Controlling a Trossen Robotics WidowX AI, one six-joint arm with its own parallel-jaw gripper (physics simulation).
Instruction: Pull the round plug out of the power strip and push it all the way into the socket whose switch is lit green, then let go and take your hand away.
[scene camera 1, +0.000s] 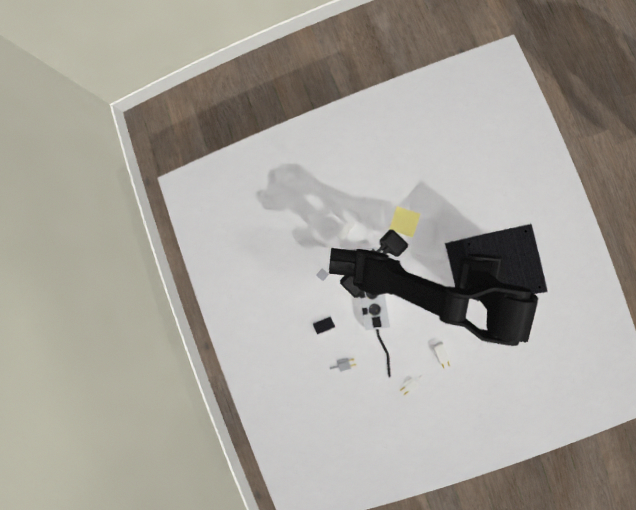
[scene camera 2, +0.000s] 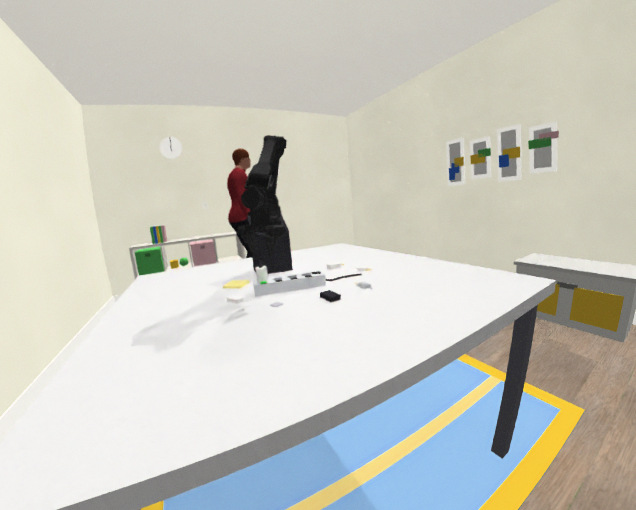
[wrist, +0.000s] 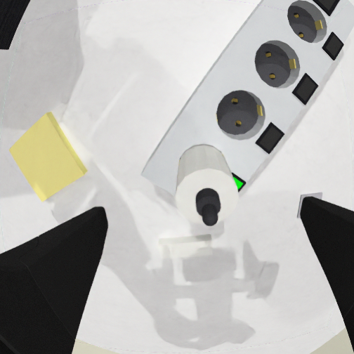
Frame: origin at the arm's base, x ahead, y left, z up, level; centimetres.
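Seen in the pictures: gripper, fingertip midpoint: (scene camera 2: 262, 255); arm's base, origin of the base link: (scene camera 1: 490, 269).
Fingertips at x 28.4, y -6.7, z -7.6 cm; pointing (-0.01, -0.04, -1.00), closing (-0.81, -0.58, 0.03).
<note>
Offsets run from my fingertips to a thing's middle. "pt": to the spot under its first point.
The white round plug @(dz -7.6, dx +1.0, dy -1.0 cm) (scene camera 2: 261, 274) (wrist: 205, 182) stands upright at the end socket of the grey power strip @(dz -10.6, dx +1.1, dy +8.0 cm) (scene camera 1: 384, 314) (scene camera 2: 289, 286) (wrist: 187, 131), beside the green-lit switch @(pt dz -8.5, dx +3.9, dy -0.9 cm) (scene camera 2: 263, 282) (wrist: 239, 183). Its base meets the strip's top and covers that socket; its pins are hidden. Three other sockets show empty in the wrist view, with dark switches. My gripper (scene camera 1: 372, 264) (wrist: 207, 213) is open, its fingers wide apart on either side of the plug and clear of it. In the first scene view the arm hides the plug. In the second scene view the fingers cannot be made out.
A yellow block @(dz -12.1, dx -12.9, dy -10.5 cm) (scene camera 1: 405, 221) (scene camera 2: 236, 284) (wrist: 47, 156) lies near the strip's plug end. A small grey square @(pt dz -12.4, dx +15.3, dy +1.2 cm) (scene camera 1: 322, 274) (scene camera 2: 276, 304), a black box @(dz -12.0, dx +17.6, dy +17.2 cm) (scene camera 1: 323, 325) (scene camera 2: 330, 295), a grey plug @(dz -12.0, dx +12.5, dy +30.4 cm) (scene camera 1: 344, 364) (scene camera 2: 364, 285) and a black cord @(pt dz -11.9, dx -0.5, dy +29.0 cm) (scene camera 1: 387, 353) (scene camera 2: 344, 276) lie around the strip.
</note>
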